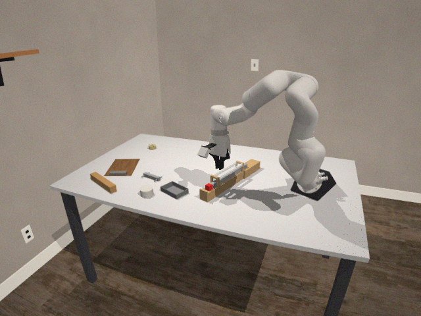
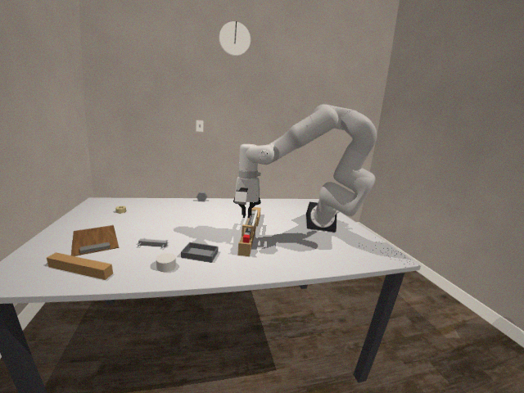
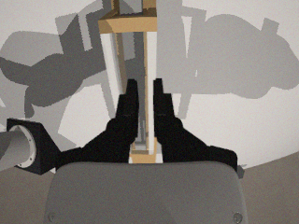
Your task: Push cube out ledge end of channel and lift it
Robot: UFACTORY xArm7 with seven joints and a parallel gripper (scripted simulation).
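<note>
My hand is 1 cm short of the red cube, 10 cm to the right of it and 7 cm above it. Also, from my hand: hexagonal object: 20 cm ahead, 54 cm to the right, 10 cm below; then dark tray: 19 cm ahead, 12 cm to the left, 12 cm below; then wooden channel: 3 cm behind, 5 cm to the right, 7 cm below.
</note>
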